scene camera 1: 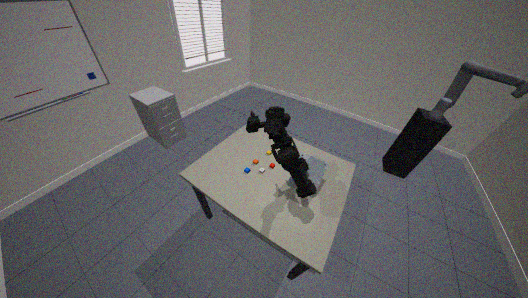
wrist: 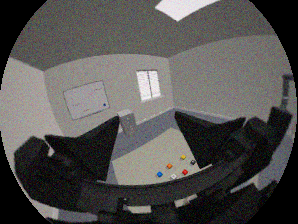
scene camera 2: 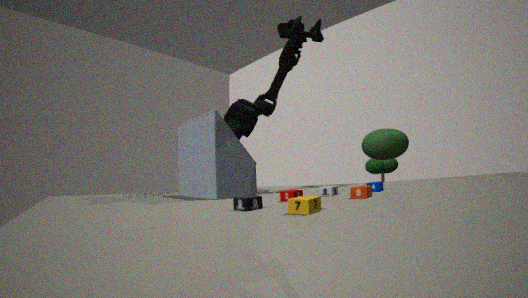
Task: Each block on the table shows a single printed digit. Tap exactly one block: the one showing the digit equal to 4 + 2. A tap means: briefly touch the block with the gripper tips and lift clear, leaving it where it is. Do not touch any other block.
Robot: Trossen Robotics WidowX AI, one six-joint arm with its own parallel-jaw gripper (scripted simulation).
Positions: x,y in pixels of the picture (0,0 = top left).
Scene:
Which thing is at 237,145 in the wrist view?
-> My gripper.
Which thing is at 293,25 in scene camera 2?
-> My gripper.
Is my gripper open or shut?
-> Open.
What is my gripper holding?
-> Nothing.

